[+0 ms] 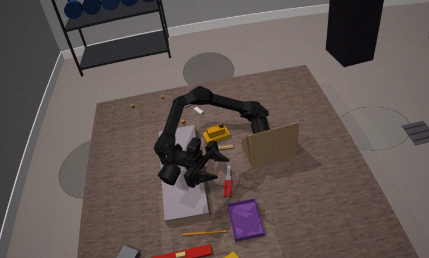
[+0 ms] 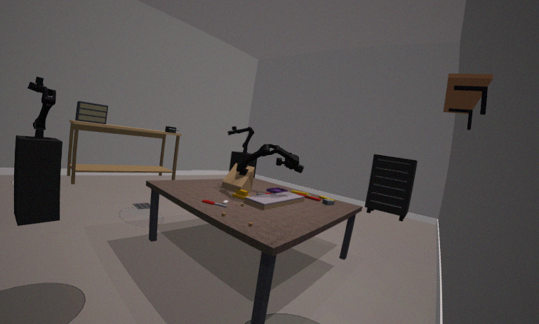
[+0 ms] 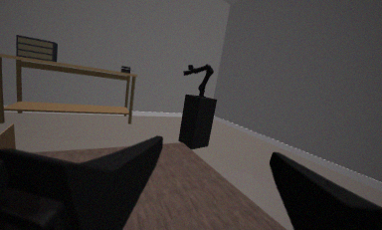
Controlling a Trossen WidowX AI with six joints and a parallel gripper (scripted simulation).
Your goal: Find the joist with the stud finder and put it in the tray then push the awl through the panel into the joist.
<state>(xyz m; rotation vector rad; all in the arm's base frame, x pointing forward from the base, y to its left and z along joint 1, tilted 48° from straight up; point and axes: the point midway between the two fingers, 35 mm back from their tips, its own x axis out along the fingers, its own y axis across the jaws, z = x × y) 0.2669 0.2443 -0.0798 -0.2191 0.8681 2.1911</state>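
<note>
My gripper tip is 450 mm to the left of the yellow stud finder, 260 mm above it and 90 mm past it. From my gripper tip the other things lie so: pencil 300 mm below, 120 mm ahead, 40 mm to the left; red level 290 mm below, 230 mm ahead, 120 mm to the left; purple tray 290 mm below, 50 mm to the left, 50 mm behind.
</note>
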